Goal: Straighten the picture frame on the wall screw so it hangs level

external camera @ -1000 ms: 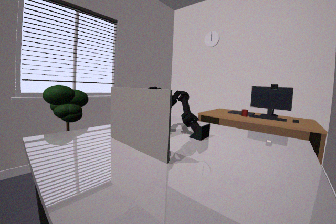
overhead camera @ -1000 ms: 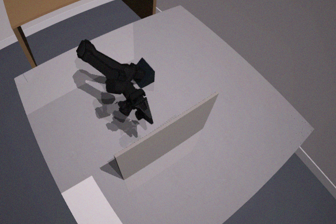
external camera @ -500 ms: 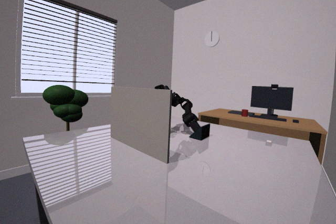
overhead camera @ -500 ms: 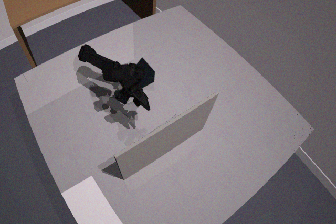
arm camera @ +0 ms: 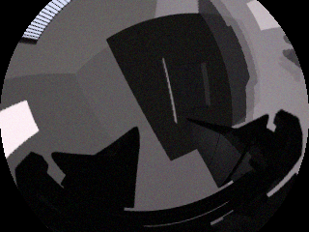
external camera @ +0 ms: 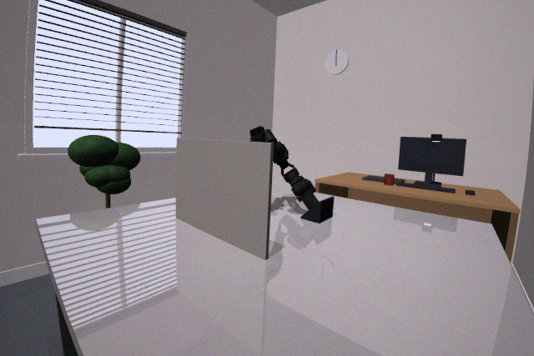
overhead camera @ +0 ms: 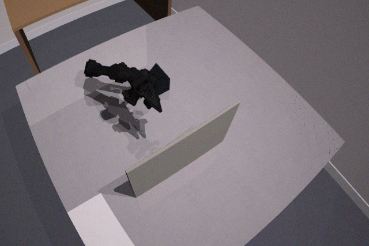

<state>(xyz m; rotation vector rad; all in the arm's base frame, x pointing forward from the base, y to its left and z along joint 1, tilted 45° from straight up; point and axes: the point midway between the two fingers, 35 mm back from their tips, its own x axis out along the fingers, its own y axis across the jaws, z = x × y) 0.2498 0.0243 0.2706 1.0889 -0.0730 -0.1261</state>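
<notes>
The picture frame is 13 cm ahead of my gripper tip, 11 cm below it and 1 cm to the right of it. Round my gripper tip: beige wall panel: 14 cm ahead, 12 cm below.
</notes>
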